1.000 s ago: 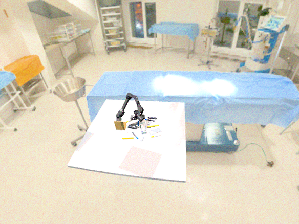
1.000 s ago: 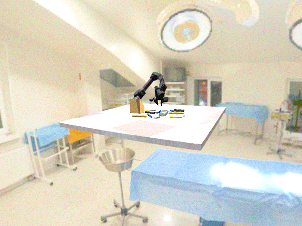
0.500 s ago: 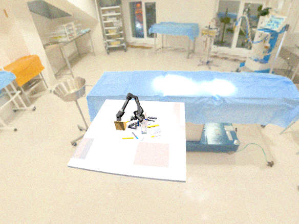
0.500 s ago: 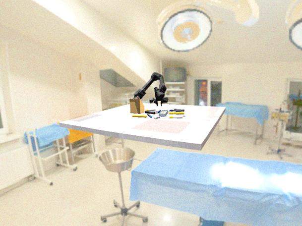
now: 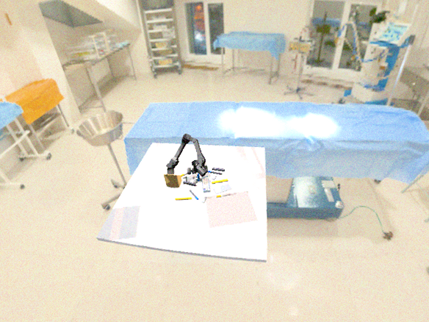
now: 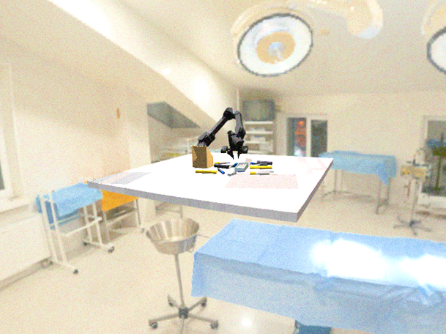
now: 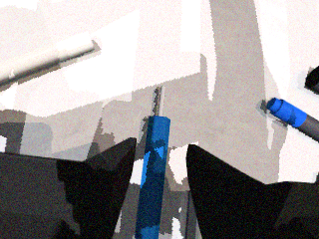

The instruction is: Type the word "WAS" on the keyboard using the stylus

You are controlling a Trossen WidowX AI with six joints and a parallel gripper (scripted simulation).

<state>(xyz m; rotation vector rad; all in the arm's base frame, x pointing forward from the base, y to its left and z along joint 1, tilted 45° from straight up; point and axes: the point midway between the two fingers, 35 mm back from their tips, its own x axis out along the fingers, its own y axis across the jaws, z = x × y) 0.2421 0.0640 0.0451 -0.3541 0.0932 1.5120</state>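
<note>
The stylus is 40 mm below my gripper tip and 10 mm to the left of it. The rest, counted from my gripper tip: E key: 160 mm to the right, 60 mm ahead, 30 mm below; then stylus tip: 40 mm to the left, 40 mm below.
</note>
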